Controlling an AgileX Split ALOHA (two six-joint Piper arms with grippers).
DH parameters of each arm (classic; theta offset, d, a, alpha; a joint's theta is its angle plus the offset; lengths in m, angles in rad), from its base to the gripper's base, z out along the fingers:
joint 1: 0 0.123 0 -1.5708
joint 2: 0.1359 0 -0.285 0
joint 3: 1.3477 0 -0.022 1.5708
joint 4: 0 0.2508 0 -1.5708
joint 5: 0 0 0.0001 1.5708
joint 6: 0 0.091 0 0
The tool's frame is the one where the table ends.
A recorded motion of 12 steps. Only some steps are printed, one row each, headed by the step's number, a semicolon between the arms.
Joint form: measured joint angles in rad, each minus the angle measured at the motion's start. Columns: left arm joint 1, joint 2, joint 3, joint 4, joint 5, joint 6; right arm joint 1, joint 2, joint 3, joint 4, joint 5, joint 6.
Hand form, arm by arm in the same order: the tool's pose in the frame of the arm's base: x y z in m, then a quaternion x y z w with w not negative. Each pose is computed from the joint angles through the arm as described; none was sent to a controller.
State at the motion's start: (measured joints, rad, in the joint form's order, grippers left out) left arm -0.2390 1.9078 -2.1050 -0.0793 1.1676 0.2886; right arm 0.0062 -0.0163 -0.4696 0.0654 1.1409 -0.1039
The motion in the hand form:
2: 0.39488 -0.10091 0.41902 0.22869 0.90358 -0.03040 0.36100; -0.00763 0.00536 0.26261 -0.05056 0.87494 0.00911 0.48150
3: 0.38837 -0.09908 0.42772 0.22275 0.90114 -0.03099 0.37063; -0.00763 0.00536 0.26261 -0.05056 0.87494 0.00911 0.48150
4: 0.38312 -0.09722 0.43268 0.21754 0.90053 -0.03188 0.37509; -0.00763 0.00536 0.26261 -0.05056 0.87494 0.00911 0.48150
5: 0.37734 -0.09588 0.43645 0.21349 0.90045 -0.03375 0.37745; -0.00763 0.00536 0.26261 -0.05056 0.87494 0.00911 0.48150
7: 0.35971 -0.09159 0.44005 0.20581 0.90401 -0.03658 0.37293; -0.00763 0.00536 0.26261 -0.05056 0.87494 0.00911 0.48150
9: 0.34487 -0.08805 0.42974 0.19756 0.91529 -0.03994 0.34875; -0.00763 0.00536 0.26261 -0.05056 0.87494 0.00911 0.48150
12: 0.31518 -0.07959 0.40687 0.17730 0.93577 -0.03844 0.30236; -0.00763 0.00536 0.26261 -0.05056 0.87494 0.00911 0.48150
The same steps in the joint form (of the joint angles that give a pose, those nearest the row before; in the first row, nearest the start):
2: 0.0033 -0.0506 0.0000 0.0087 0.0000 -0.0259; 0.0000 0.0000 0.0000 0.0000 0.0000 0.0000
3: 0.0033 -0.0733 0.0016 0.0117 0.0000 -0.0379; 0.0000 0.0000 0.0000 0.0000 0.0000 0.0000
4: 0.0045 -0.0928 0.0111 0.0131 0.0000 -0.0477; 0.0000 0.0000 0.0000 0.0000 0.0000 0.0000
5: 0.0045 -0.1141 0.0271 0.0126 0.0000 -0.0564; 0.0000 0.0000 0.0000 0.0000 0.0000 0.0000
7: 0.0045 -0.1829 0.1049 0.0135 0.0000 -0.0739; 0.0000 0.0000 0.0000 0.0000 0.0000 0.0000
9: 0.0045 -0.2450 0.2182 0.0135 0.0000 -0.0947; 0.0000 0.0000 0.0000 0.0000 0.0000 0.0000
12: 0.0045 -0.3601 0.4302 0.0293 0.0000 -0.1436; 0.0000 0.0000 0.0000 0.0000 0.0000 0.0000

